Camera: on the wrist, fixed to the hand. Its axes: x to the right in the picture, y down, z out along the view.
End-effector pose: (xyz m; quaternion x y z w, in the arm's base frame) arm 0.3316 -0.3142 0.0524 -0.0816 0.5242 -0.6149 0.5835
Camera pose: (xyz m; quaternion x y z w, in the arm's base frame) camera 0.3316 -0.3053 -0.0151 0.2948 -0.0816 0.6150 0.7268
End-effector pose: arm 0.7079 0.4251 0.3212 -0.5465 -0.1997 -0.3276 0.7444
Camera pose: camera 0.7619 0.3950 0.2925 -0.3069 0.3173 0.8711 0.2151
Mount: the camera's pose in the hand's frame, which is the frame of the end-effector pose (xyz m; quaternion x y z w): 0.0274 0.0520 -0.0344 0.0409 0.2975 -0.9536 0.0209
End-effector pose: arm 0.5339 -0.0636 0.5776 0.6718 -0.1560 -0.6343 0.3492
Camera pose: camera 0.5831 -0.1089 0.5903 -0.3658 -0.7153 0.1400 0.5787
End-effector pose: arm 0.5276 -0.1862 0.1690 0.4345 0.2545 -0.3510 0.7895
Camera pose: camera 0.5817 -0.1460 0.1591 0.0969 -0.6402 0.6413 0.4117
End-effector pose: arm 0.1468 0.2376 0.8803 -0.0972 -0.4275 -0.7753 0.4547
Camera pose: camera 0.1804 0.1832 0.9038 -0.6549 -0.0019 0.4612 0.5987
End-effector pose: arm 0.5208 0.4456 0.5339 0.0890 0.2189 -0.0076 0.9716
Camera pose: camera 0.5338 0.5035 0.5005 0.1649 -0.3782 0.9092 0.0557
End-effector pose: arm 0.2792 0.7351 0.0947 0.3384 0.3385 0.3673 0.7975
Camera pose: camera 0.2473 0.7935 0.1091 -0.3924 0.5821 -0.6660 0.2524
